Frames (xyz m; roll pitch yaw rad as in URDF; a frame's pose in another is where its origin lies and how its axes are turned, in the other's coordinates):
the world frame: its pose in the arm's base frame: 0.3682 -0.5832 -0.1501 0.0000 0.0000 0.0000
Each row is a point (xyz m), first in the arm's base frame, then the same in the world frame.
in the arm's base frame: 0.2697 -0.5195 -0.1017
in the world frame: -0.0985 0.0637 0.0484
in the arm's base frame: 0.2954 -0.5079 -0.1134
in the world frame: -0.0728 0.0753 0.0367
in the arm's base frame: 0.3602 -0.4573 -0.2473
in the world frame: -0.0080 0.1259 -0.0972
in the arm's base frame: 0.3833 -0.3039 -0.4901
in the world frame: 0.0151 0.2793 -0.3400
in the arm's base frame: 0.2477 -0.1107 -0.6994
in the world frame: -0.1205 0.4725 -0.5493
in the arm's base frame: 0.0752 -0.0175 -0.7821
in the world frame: -0.2930 0.5657 -0.6320
